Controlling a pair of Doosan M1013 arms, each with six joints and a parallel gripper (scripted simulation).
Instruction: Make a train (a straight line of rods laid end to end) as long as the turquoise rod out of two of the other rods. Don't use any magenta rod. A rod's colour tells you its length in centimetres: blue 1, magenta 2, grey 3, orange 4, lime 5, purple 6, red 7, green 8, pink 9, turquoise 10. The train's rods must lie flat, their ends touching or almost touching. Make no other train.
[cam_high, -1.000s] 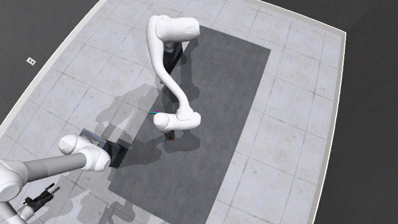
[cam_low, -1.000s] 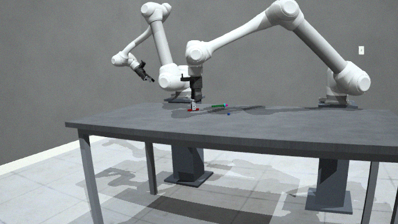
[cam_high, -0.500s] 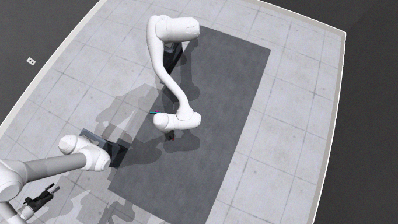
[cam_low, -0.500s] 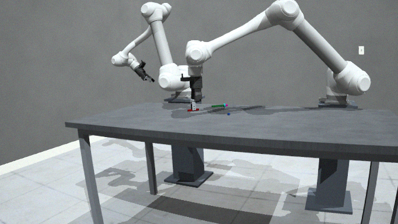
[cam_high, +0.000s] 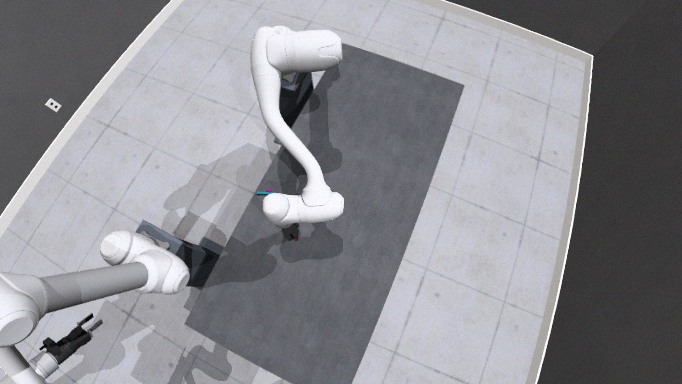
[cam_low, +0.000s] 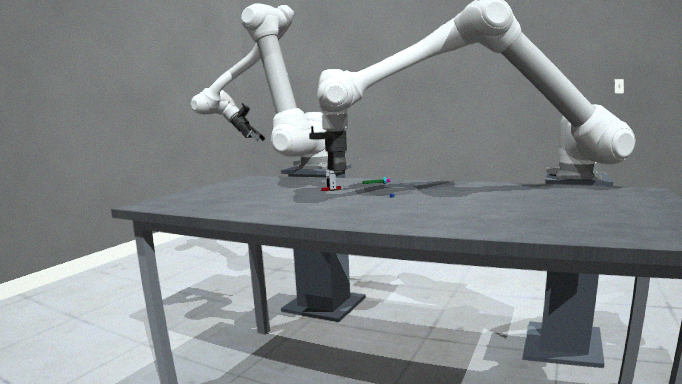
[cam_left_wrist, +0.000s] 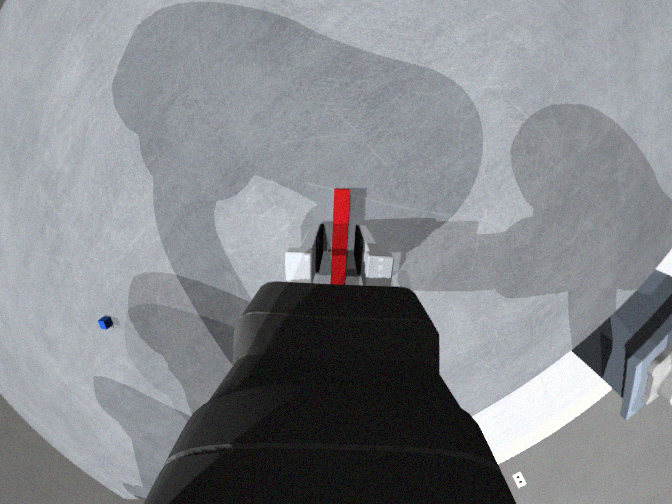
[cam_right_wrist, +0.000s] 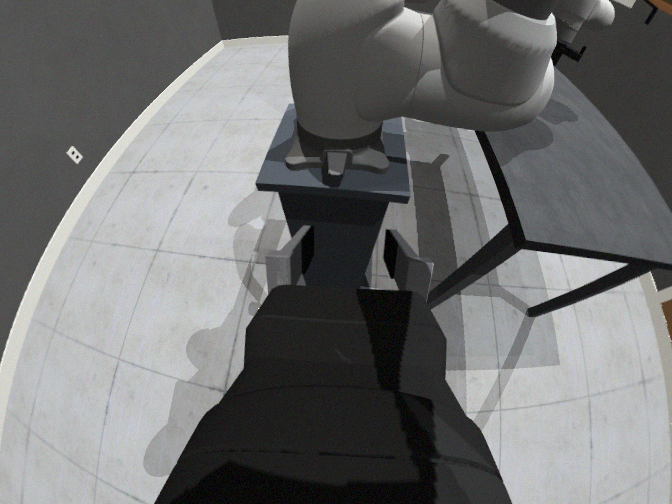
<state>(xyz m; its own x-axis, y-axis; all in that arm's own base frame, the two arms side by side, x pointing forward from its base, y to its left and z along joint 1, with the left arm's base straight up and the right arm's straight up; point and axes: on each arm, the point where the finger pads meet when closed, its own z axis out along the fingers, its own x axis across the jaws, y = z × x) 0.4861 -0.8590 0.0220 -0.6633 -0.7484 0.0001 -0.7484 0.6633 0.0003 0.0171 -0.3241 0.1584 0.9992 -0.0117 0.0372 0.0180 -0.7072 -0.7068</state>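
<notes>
The red rod is 2 cm below my left hand. Round my left hand: grey rod 4 cm behind, 3 cm to the left, 2 cm below; green rod 18 cm behind, 7 cm to the left, 2 cm below; turquoise rod 23 cm behind, 10 cm to the left, 2 cm below.
</notes>
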